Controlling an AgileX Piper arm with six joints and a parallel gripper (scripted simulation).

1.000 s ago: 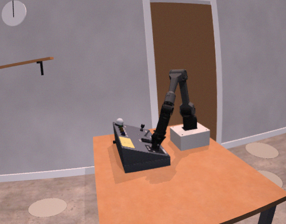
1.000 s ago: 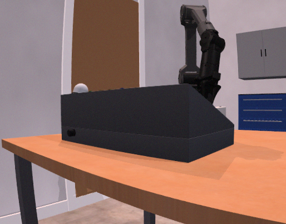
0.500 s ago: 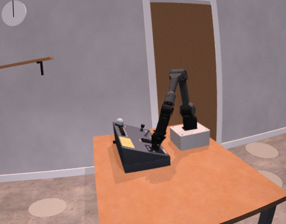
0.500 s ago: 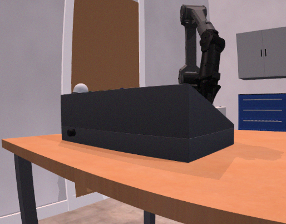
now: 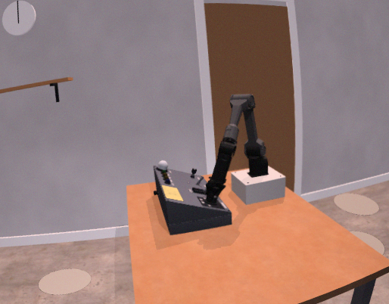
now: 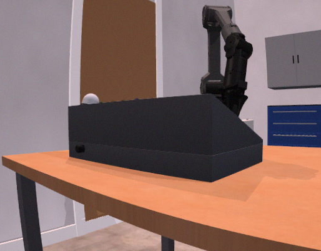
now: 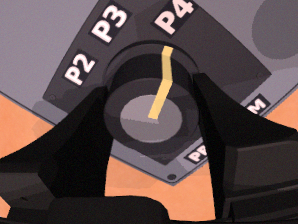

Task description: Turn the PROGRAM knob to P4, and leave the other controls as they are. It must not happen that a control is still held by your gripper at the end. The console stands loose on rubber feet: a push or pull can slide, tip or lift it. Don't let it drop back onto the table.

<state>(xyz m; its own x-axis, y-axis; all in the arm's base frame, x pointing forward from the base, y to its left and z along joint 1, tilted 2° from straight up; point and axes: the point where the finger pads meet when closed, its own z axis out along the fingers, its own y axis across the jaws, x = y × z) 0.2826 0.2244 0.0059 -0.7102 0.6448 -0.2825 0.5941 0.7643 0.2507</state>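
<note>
Right now the program knob is 1 cm to the right of my hand. Also, from my hand: dark console (4 cm ahead, 18 cm to the right, 2 cm below); then check toggle (1 cm ahead, 24 cm to the right); then black ball-topped lever (2 cm behind, 12 cm to the right, 1 cm above).
</note>
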